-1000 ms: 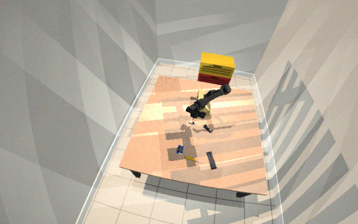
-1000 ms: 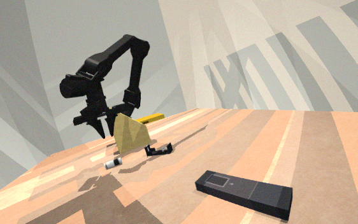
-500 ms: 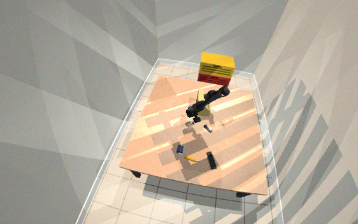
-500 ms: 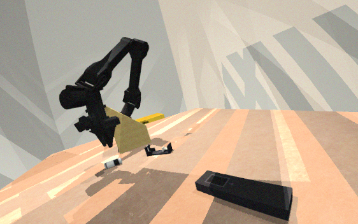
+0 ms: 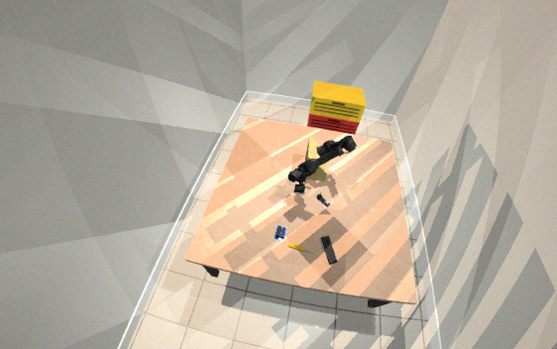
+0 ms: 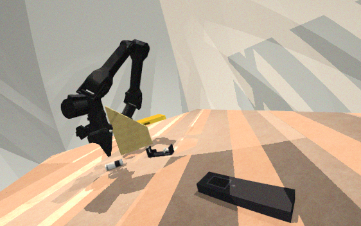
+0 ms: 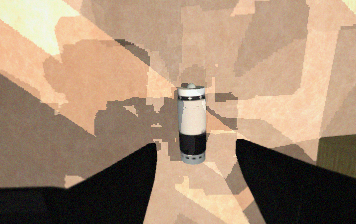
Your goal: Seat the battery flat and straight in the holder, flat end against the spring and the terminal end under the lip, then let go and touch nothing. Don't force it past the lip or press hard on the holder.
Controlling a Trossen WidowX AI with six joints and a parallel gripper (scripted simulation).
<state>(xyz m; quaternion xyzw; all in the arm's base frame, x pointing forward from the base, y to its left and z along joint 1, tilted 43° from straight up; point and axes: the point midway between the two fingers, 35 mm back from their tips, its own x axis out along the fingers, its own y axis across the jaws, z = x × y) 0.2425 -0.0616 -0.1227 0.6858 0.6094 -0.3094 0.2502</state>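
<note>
My gripper tip is now 40 mm above the battery. The rest, counted from my gripper tip: long black block 400 mm ahead, 180 mm to the left, 40 mm below; yellow screwdriver 400 mm ahead, 20 mm to the left, 40 mm below.
</note>
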